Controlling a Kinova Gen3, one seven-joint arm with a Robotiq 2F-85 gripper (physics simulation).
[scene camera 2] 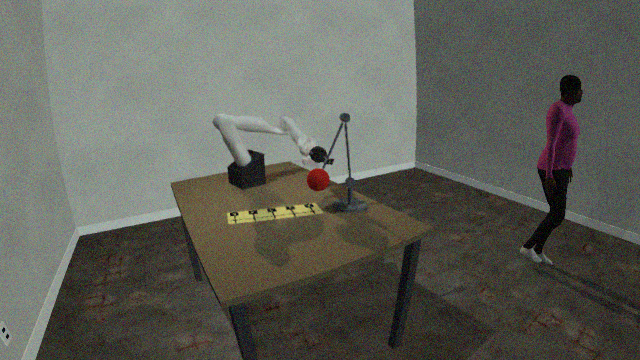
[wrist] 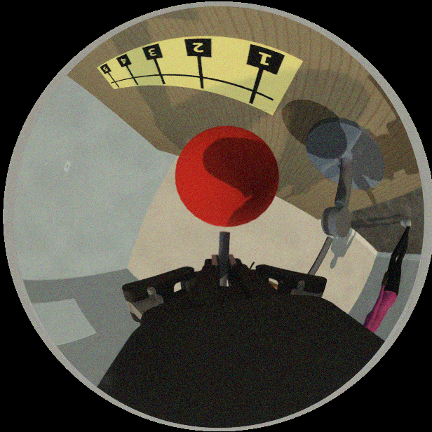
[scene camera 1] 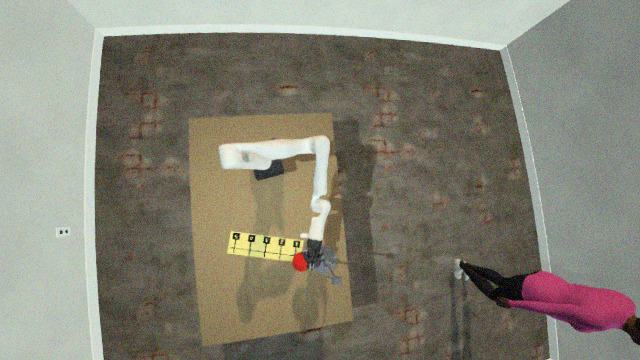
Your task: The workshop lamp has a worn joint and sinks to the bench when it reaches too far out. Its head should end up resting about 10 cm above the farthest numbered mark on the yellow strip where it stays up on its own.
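Places are measured from the arm's base along level axes (x right, y down, z ahead), in centimetres.
Where they show: gripper, fingertip midpoint: point(scene camera 2: 327, 161) point(scene camera 1: 310, 270); arm's base, link origin: point(scene camera 2: 244, 162) point(scene camera 1: 264, 161).
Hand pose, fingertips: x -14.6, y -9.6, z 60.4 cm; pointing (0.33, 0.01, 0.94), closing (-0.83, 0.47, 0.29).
Each offset is from my fingertips to the top centre of the thing. "pt": to the spot under its first point. Level surfaces: height alone.
The lamp's red ball head @[pt dz -4.5, dx +3.8, dy +3.6 cm] point(scene camera 1: 300, 261) point(scene camera 2: 318, 179) point(wrist: 227, 176) hangs in the air near the "1" end of the yellow strip @[dz -12.0, dx +21.6, dy +22.8 cm] point(scene camera 1: 258, 246) point(scene camera 2: 282, 214) point(wrist: 180, 62). The strip's mark 5 @[pt dz -17.4, dx +38.8, dy +22.8 cm] point(scene camera 1: 235, 243) point(scene camera 2: 234, 215) point(wrist: 106, 69) is at the end away from the lamp base @[pt dz +0.9, dx -14.9, dy +21.6 cm] point(scene camera 1: 329, 256) point(scene camera 2: 350, 205) point(wrist: 370, 155). The lamp's elbow point(scene camera 1: 337, 281) point(scene camera 2: 345, 117) stands high above the base. My gripper point(scene camera 1: 311, 264) point(scene camera 2: 327, 161) point(wrist: 221, 262) is shut on the thin lamp arm just behind the head. The fingertips are small and dark in both scene views.
The brown table @[dy +23.0 cm] point(scene camera 1: 215, 300) point(scene camera 2: 240, 260) carries the black robot base point(scene camera 1: 270, 170) point(scene camera 2: 247, 172) at its back. The lamp's lower joint @[pt dz +3.3, dx -10.4, dy +10.7 cm] point(scene camera 2: 350, 182) point(wrist: 336, 221) stands beside the gripper. A person in pink point(scene camera 1: 575, 300) point(scene camera 2: 562, 125) point(wrist: 382, 305) stands on the floor, right of the table.
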